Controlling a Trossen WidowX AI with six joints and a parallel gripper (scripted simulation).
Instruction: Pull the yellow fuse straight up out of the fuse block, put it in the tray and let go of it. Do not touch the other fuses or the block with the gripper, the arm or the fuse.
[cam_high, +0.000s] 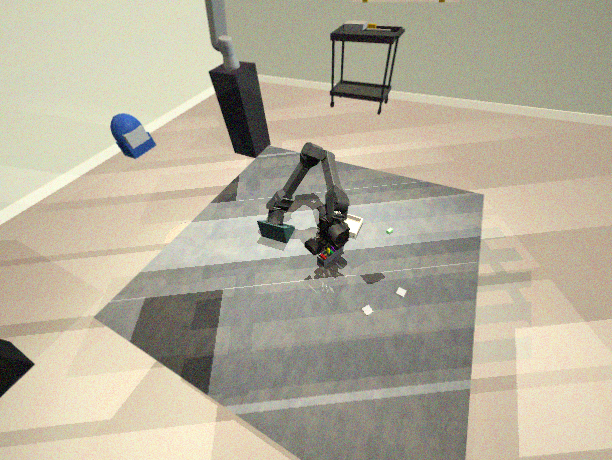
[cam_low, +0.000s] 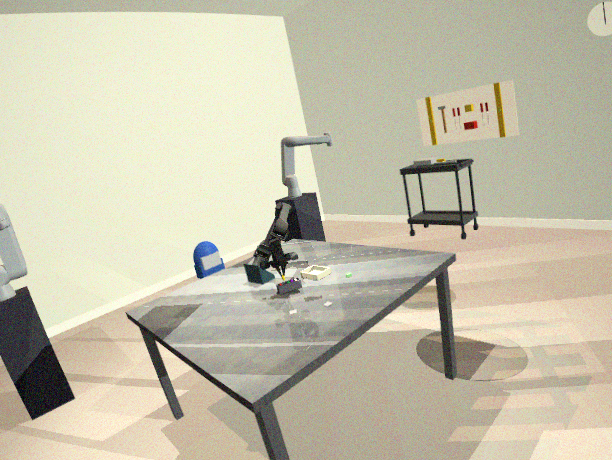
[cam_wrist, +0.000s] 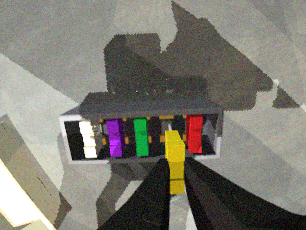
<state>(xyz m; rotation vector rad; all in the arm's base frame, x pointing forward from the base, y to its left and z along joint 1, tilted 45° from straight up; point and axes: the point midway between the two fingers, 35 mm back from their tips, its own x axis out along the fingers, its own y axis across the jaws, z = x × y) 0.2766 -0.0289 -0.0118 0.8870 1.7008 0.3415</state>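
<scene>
Right now the red fuse is 10 mm behind my gripper tip, 20 mm to the right of it and 50 mm below it. Also, from my gripper tip: yellow fuse 10 mm below; purple fuse 20 mm ahead, 40 mm to the left, 50 mm below; green fuse 10 mm ahead, 20 mm to the left, 50 mm below.
</scene>
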